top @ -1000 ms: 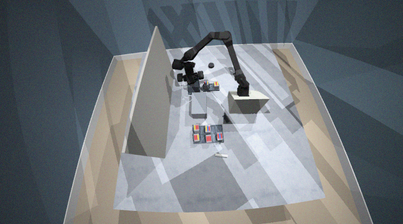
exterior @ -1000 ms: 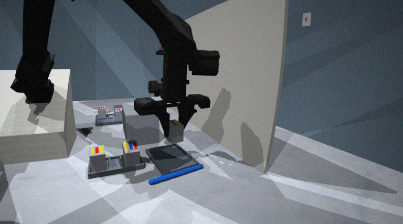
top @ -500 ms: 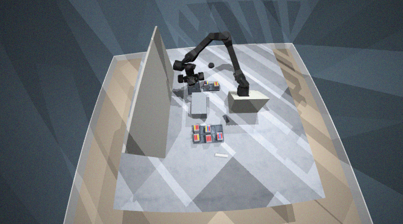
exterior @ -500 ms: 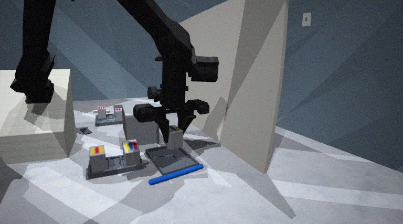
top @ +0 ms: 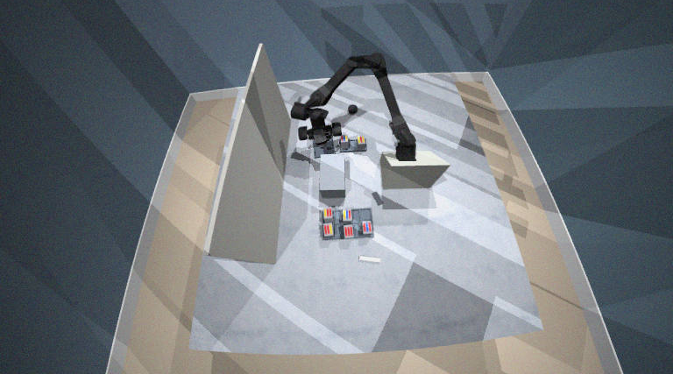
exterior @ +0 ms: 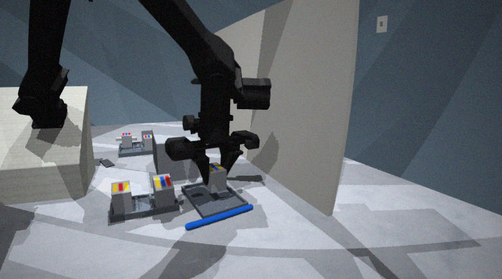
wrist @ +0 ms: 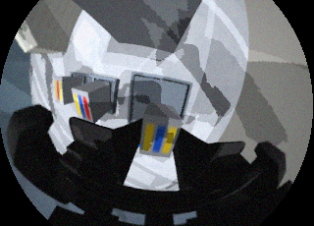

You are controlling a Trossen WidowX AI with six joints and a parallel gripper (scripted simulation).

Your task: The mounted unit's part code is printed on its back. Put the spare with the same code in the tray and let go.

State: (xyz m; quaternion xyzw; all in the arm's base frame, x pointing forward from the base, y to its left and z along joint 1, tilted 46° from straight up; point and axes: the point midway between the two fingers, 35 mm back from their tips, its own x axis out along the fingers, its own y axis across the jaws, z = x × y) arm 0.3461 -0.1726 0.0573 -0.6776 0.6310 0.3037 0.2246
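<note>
My gripper tip is now 30 mm above the dark tray. From my gripper tip the other things lie so: rack 140 mm behind, 30 mm below; then grey spare 20 mm above; then grey mounted unit 190 mm to the left, 60 mm behind, 10 mm above.
</note>
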